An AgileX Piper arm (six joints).
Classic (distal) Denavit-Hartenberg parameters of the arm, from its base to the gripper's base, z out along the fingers. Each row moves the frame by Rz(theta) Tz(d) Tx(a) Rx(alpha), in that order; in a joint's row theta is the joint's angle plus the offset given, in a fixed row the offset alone. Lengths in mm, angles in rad.
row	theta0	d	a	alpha
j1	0	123	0	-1.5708
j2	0.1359	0	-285.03	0
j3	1.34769	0	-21.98	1.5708
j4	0	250.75	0	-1.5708
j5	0	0	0	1.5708
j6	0	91	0	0
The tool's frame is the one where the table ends.
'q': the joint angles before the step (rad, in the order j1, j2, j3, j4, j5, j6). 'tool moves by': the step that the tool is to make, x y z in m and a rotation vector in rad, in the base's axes. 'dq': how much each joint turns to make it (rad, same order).
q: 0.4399 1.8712 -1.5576 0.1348 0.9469 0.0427
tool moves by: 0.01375 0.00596 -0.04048 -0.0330 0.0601 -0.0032
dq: 0.0000 0.1011 -0.0010 -0.0032 -0.0320 0.0000
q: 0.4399 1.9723 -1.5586 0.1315 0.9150 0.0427
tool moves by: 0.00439 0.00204 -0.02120 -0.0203 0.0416 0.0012
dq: 0.0000 0.0504 0.0000 0.0001 -0.0040 -0.0018
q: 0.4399 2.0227 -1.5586 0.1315 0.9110 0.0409
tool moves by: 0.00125 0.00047 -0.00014 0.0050 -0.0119 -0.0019
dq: 0.0000 0.0012 0.0000 0.0001 -0.0142 0.0001
